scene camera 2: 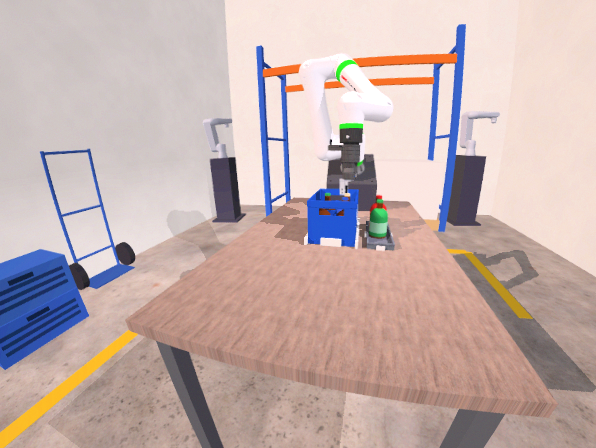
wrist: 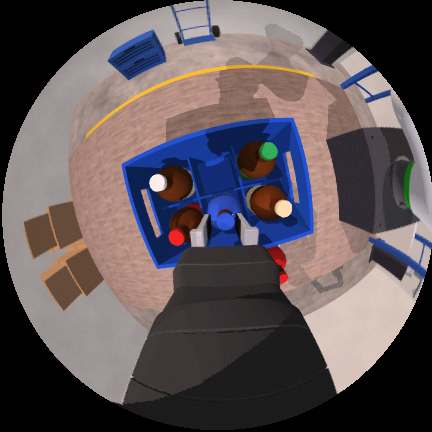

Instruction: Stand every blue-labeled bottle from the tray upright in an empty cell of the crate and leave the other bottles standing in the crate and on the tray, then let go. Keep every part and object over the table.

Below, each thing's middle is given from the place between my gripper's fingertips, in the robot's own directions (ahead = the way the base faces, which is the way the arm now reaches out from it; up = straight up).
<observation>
My hand is 10 mm to the right of the blue-labeled bottle (wrist: 222,207) and 90 mm above it. Round my hand: white-capped bottle (wrist: 173,182): 70 mm ahead, 90 mm to the right, 90 mm below; cream-capped bottle (wrist: 268,202): 90 mm behind, 20 mm to the left, 90 mm below; red-capped bottle (wrist: 189,216): 80 mm ahead, 90 mm below.
</observation>
